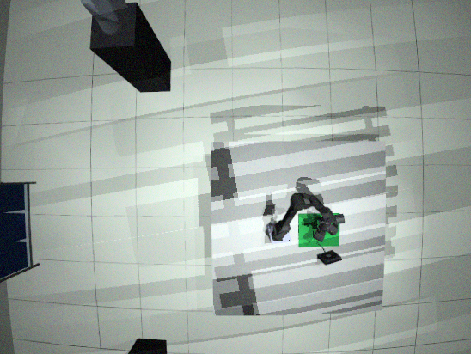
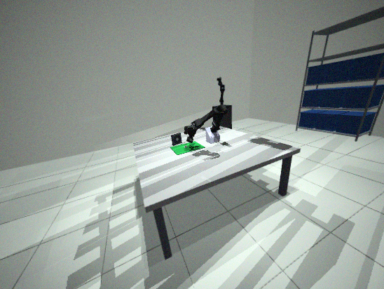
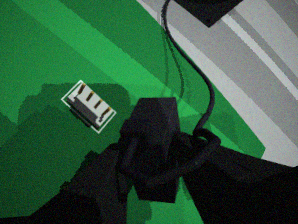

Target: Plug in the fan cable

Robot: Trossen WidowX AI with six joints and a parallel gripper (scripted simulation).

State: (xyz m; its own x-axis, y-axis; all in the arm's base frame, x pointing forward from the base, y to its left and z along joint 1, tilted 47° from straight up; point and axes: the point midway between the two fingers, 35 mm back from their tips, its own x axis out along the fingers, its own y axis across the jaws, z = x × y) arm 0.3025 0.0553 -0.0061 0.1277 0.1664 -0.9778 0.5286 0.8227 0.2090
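Right now my gripper tip is 9 cm above the green board, 2 cm short of it and 1 cm to the left of it. Also, from my gripper tip: dark plug 1 cm below, 1 cm behind; then fan header 8 cm below, 3 cm ahead, 2 cm to the right; then black fan 18 cm to the right, 7 cm ahead, 2 cm below.
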